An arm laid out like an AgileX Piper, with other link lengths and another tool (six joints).
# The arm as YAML. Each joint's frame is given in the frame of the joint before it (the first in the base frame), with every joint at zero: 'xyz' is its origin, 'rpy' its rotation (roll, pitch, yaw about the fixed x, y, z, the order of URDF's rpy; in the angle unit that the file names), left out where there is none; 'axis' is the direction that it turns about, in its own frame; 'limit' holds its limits. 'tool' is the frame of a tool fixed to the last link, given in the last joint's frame.
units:
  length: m
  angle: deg
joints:
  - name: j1
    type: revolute
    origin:
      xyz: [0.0, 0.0, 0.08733]
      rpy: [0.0, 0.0, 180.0]
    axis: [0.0, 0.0, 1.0]
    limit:
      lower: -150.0
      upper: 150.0
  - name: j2
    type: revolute
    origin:
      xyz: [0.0, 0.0, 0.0]
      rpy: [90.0, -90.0, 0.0]
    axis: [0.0, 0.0, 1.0]
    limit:
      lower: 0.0
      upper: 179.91
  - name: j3
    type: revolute
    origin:
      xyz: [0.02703, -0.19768, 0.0]
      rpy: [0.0, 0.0, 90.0]
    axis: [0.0, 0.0, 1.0]
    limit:
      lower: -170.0
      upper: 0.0
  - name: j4
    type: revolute
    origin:
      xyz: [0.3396, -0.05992, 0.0]
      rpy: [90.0, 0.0, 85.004]
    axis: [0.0, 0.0, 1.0]
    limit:
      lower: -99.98
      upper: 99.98
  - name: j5
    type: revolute
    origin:
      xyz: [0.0, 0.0, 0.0]
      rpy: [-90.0, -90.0, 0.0]
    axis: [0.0, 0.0, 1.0]
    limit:
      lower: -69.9
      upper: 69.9
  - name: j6
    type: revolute
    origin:
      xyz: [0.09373, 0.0, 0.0]
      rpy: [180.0, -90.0, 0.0]
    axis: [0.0, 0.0, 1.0]
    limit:
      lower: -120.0
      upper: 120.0
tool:
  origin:
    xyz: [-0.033, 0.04, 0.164]
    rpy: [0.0, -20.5, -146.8]
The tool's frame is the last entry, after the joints.
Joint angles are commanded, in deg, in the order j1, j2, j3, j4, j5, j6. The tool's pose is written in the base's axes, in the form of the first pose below.
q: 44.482 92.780 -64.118 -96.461 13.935 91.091
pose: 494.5, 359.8, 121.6, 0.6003, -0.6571, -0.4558, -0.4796, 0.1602, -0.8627
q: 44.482 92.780 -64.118 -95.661 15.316 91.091
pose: 497.3, 353.5, 121.9, 0.5819, -0.6716, -0.4587, -0.4753, 0.1768, -0.8618
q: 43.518 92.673 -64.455 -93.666 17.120 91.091
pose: 507.1, 336.2, 125.0, 0.5383, -0.6950, -0.4766, -0.4687, 0.2231, -0.8547
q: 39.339 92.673 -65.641 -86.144 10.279 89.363
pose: 521.9, 323.6, 122.1, 0.4930, -0.6347, -0.5950, -0.5357, 0.3174, -0.7825
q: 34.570 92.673 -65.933 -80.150 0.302 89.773
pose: 532.0, 317.4, 120.1, 0.4612, -0.5187, -0.7199, -0.6072, 0.4070, -0.6823
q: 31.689 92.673 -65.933 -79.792 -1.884 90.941
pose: 543.8, 298.4, 120.3, 0.4367, -0.5037, -0.7453, -0.6071, 0.4464, -0.6574
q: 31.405 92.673 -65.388 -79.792 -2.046 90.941
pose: 543.7, 295.6, 114.9, 0.4294, -0.5076, -0.7469, -0.6114, 0.4453, -0.6541
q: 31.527 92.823 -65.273 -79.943 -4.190 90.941
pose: 538.9, 305.5, 113.5, 0.4445, -0.4832, -0.7543, -0.6305, 0.4293, -0.6466
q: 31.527 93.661 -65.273 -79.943 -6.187 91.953
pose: 535.4, 313.2, 105.0, 0.4378, -0.4568, -0.7743, -0.6565, 0.4260, -0.6225
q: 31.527 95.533 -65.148 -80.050 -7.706 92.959
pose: 532.3, 318.6, 83.9, 0.4139, -0.4458, -0.7937, -0.6887, 0.4168, -0.5932
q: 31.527 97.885 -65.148 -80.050 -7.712 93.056
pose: 531.7, 318.2, 58.4, 0.3850, -0.4621, -0.7989, -0.7095, 0.4054, -0.5764
